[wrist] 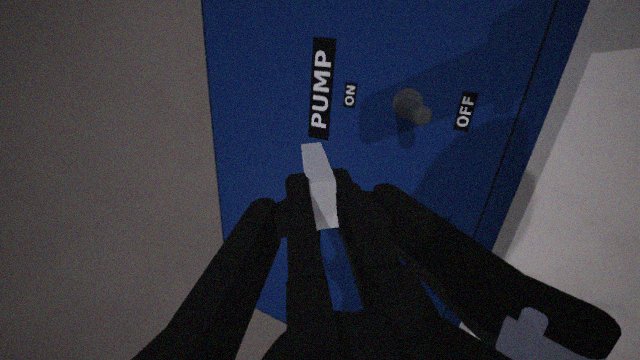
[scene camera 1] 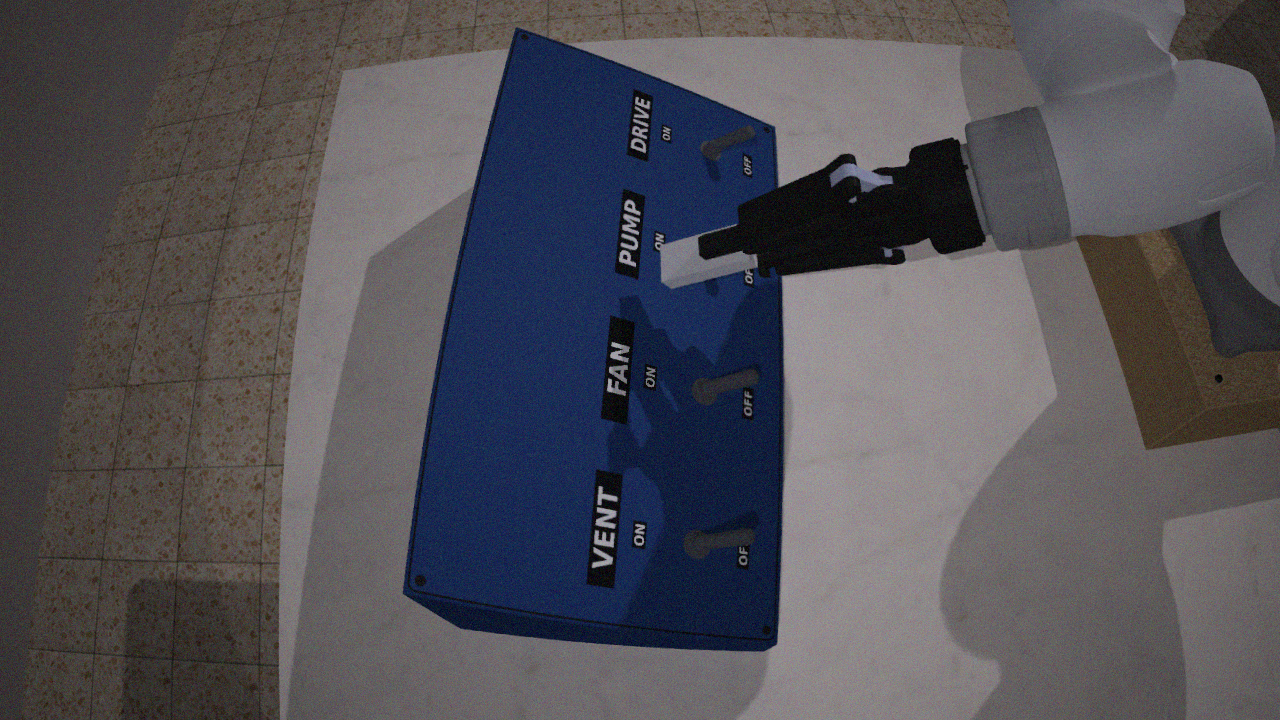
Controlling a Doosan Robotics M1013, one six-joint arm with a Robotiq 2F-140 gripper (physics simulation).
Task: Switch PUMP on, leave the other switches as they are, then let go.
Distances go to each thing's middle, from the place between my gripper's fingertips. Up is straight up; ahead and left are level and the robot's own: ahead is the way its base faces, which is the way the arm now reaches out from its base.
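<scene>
The fan lever (scene camera 1: 749,377) is 50 mm behind my hand, 80 mm to the left of it and 40 mm below it. I also see the blue switch panel (scene camera 1: 572,457), which is 30 mm ahead of my hand, 10 mm to the left of it and 70 mm below it. As for the vent lever (scene camera 1: 740,537), it is 40 mm behind my hand, 200 mm to the left of it and 40 mm below it.
</scene>
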